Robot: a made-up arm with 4 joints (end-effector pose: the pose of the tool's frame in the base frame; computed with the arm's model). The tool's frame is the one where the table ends.
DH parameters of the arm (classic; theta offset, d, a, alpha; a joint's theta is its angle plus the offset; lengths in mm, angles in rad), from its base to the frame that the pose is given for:
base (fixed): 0 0 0 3.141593
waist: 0 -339 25 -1.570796
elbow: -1.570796 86 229 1.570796
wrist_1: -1.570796 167 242 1.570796
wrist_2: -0.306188 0 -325.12 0
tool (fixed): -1.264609 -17 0 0
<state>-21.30 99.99 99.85 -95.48</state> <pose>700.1 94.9 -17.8 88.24 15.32 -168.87</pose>
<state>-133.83 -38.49 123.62 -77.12</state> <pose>619.3 -285.9 297.8 -119.95 -29.78 172.28</pose>
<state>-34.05 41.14 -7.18 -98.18</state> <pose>-324.2 138.4 -112.7 40.48 10.76 -57.45</pose>
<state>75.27 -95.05 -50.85 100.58</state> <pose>35.2 82.7 191.2 93.21 -6.65 -36.60</pose>
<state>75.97 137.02 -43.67 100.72</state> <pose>65.8 37.3 519.0 -132.58 38.55 38.70</pose>
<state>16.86 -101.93 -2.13 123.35</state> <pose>-152.7 302.2 244.6 104.11 -32.10 63.35</pose>
